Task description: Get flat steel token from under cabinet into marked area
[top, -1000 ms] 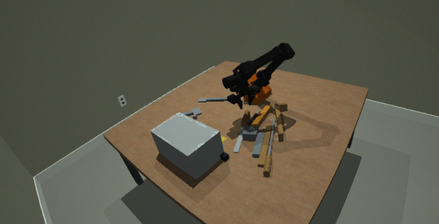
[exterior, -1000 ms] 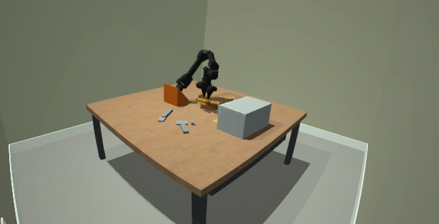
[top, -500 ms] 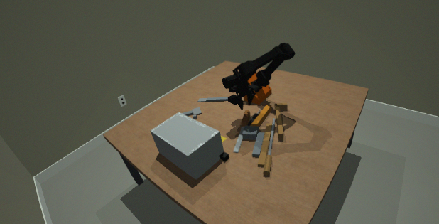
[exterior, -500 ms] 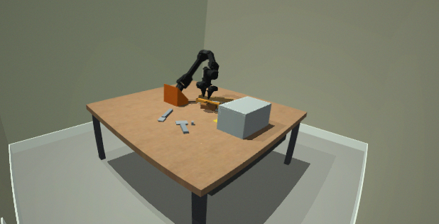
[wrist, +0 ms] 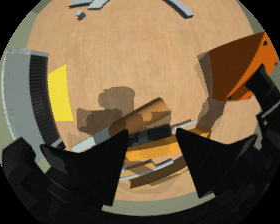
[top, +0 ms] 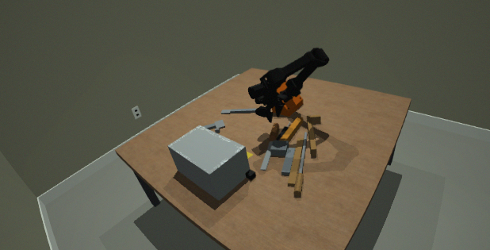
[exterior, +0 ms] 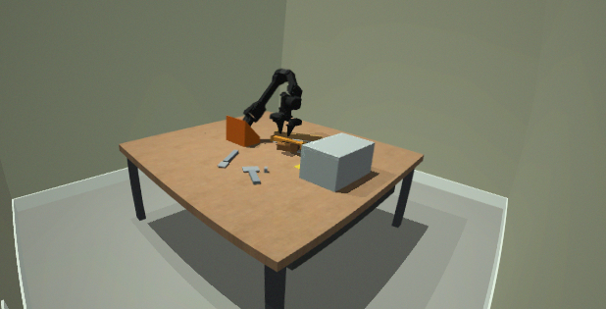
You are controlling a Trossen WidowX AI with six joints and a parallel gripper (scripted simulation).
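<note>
My gripper tip is now 70 mm to the right of the orange bar, 60 mm above it and 50 mm past it. Also, from my gripper tip: grey block 120 mm to the left, 90 mm ahead, 60 mm below; then wooden stick 220 mm to the left, 100 mm ahead, 70 mm below; then grey t-piece 330 mm to the right, 170 mm ahead, 70 mm below.
</note>
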